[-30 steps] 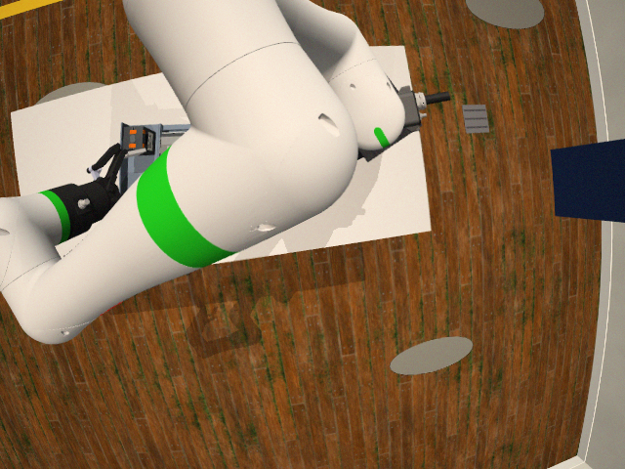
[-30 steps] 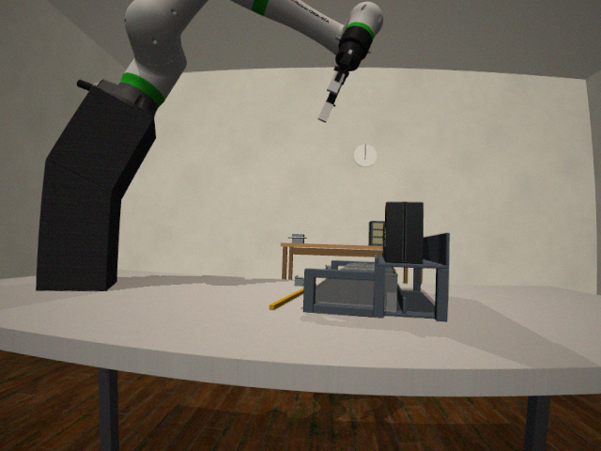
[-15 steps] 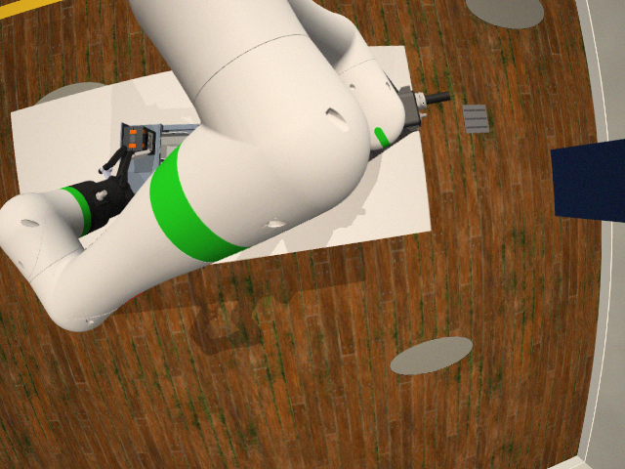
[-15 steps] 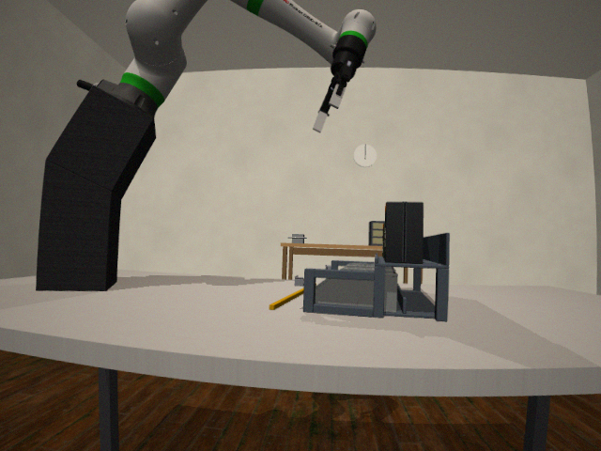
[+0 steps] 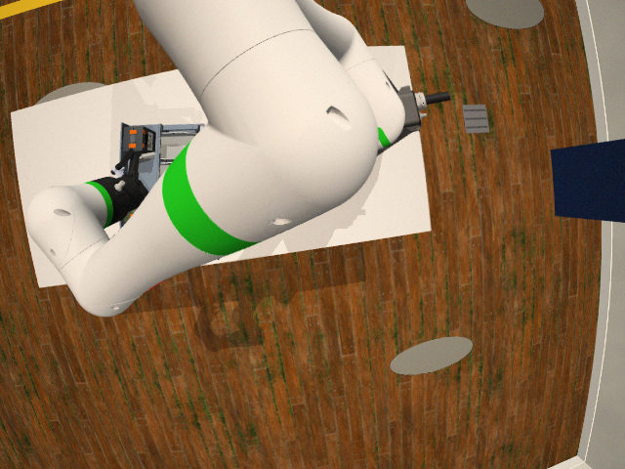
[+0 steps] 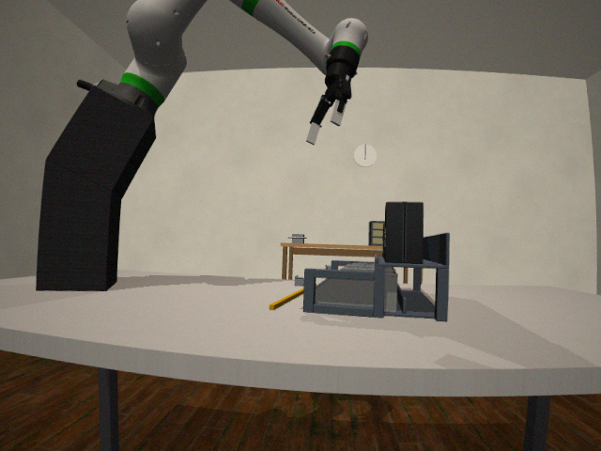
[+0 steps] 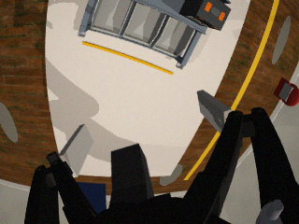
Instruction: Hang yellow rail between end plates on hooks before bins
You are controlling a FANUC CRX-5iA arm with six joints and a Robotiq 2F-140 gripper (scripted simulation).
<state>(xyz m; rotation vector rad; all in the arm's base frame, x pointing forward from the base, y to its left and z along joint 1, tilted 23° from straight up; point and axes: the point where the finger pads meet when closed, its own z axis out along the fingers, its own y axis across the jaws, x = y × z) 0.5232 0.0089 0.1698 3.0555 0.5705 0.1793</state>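
My gripper is now 5 cm past the yellow rail, 3 cm to the left of it and 44 cm above it. The rest, counted from my hand: black box (16 cm ahead, 19 cm to the right, 28 cm below).
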